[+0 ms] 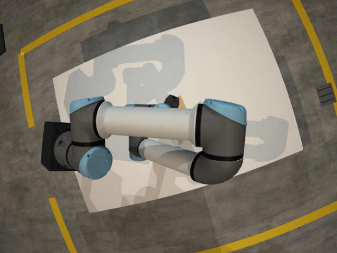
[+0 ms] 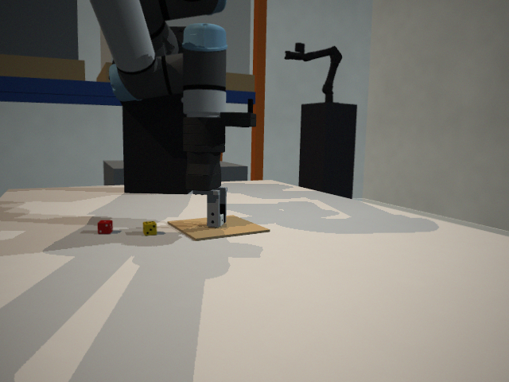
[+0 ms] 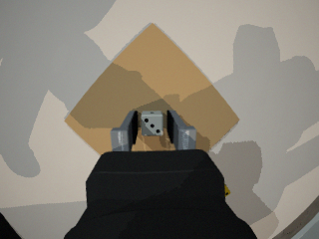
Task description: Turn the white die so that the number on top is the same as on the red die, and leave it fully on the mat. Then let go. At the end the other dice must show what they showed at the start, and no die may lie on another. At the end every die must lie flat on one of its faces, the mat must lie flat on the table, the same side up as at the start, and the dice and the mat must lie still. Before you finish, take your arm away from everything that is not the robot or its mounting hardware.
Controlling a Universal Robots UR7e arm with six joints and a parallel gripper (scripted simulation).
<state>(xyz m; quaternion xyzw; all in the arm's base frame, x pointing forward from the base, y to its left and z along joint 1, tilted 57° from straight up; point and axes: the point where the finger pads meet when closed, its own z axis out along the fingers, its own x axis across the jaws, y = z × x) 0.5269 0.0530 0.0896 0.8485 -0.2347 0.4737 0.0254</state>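
Now: the white die 1 cm below my hand. From my hand the other things lie so: yellow die: 12 cm to the right, 1 cm below; then red die: 4 cm behind, 19 cm to the right, 1 cm below; then tan mat: 2 cm below.
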